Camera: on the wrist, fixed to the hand. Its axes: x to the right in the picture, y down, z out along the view.
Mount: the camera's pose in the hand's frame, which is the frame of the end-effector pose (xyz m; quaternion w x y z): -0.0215 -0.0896 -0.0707 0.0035 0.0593 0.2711 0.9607
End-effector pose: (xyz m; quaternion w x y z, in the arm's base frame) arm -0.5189 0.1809 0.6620 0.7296 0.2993 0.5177 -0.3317
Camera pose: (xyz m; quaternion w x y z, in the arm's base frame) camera -0.6347 0.1860 0.6540 0.1631 0.6316 -0.1076 0.7502
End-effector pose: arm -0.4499 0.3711 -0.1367 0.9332 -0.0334 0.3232 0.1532
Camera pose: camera -0.4803 0.2688 -0.1826 0.2296 -0.3242 -0.2953 -0.8689
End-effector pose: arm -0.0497 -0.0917 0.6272 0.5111 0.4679 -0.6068 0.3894
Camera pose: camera 0.0558 -0.0440 0.6178 0.2356 0.6566 0.2900 -0.6552
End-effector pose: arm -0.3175 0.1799 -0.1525 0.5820 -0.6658 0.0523 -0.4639
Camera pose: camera -0.4198 0.1701 -0.0983 0.4730 0.2082 0.7701 0.3739
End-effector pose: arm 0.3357 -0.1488 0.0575 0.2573 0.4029 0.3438 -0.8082
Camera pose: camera 0.3188 -0.0353 0.0755 0.6603 0.5661 -0.3641 0.3332
